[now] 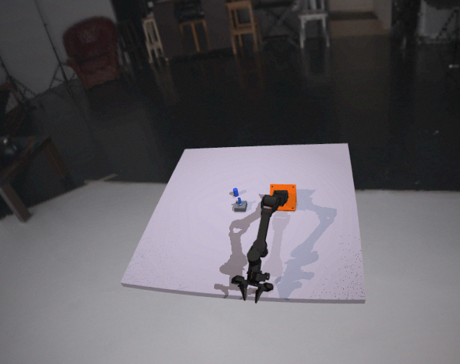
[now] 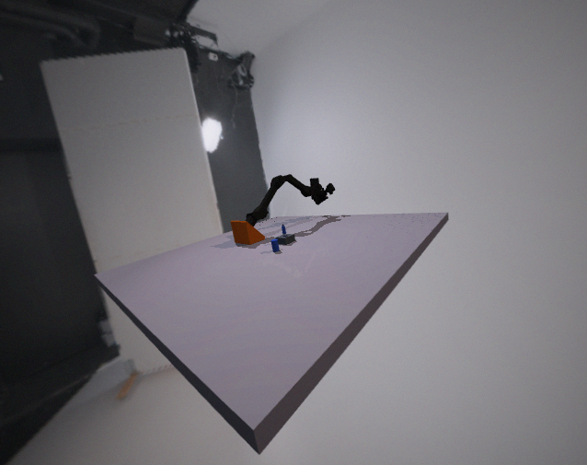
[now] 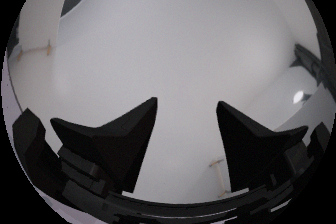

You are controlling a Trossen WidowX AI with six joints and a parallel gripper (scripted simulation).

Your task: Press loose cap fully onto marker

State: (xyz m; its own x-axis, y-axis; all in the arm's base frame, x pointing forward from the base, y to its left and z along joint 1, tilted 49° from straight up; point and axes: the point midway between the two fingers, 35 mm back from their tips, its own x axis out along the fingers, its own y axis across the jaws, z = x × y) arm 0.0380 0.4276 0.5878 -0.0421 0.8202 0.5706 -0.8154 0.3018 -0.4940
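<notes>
Right now my gripper tip is 280 mm short of the blue cap, 830 mm to the left of it and 110 mm above it. Also, from my gripper tip: holder block 220 mm ahead, 720 mm to the right, 120 mm below.
</notes>
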